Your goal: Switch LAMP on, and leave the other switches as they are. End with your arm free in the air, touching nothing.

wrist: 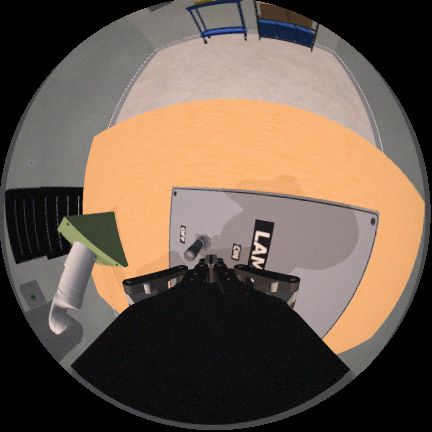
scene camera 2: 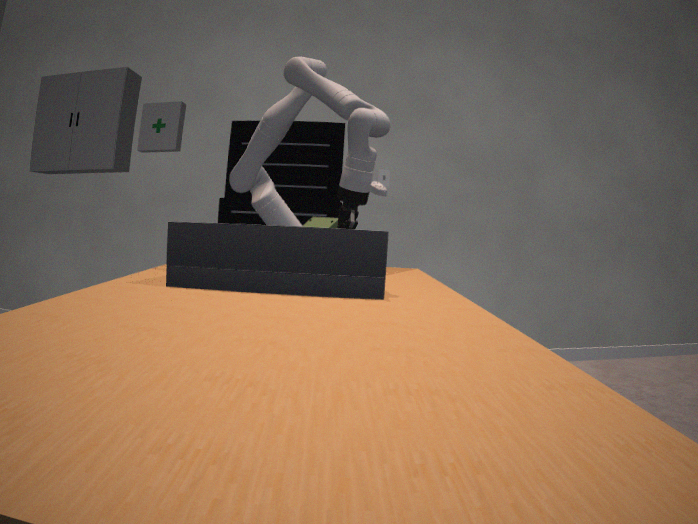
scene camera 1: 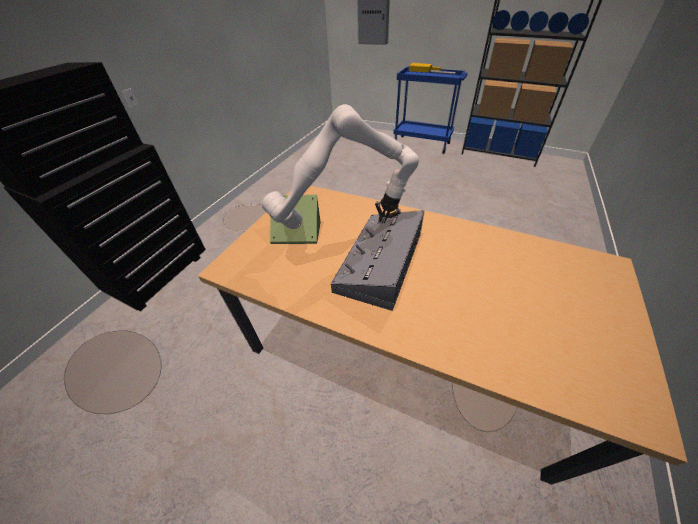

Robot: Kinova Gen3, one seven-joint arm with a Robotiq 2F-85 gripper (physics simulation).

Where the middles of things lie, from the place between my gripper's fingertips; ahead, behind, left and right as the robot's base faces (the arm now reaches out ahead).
I see my gripper 150 mm to the left of the grey sloped switch panel [scene camera 2: 288, 260], 70 mm short of it and 20 mm above it.
